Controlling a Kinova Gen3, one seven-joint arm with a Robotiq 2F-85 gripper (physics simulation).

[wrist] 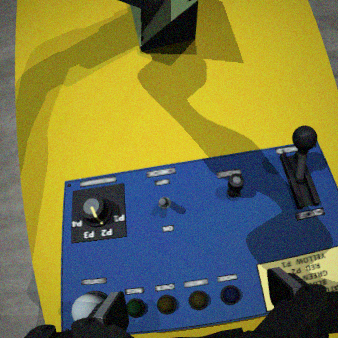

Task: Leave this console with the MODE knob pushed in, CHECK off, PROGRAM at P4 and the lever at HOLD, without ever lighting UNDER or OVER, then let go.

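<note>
The blue console [150, 260] fills the lower wrist view. The PROGRAM knob [93, 207] has its yellow line toward P2. The CHECK toggle [164, 202] stands between OFF and ON; its tilt is hard to tell. The MODE knob [236, 182] stands out from the panel on a visible stem. The lever's black ball [304, 137] shows near the HOLD end; its foot is near mid-slot. The OVER lamp [166, 304] and UNDER lamp [198, 300] look dark amber, unlit. My gripper [196, 296] is open and empty, its fingers over the console's lower part.
A pale STATUS dome [84, 306] is partly hidden by the left finger. The PASS lamp [135, 307] and MODE lamp [230, 294] look dark. A cream card [320, 265] lies by the right finger. A green and black block [170, 27] stands on the yellow table [115, 135].
</note>
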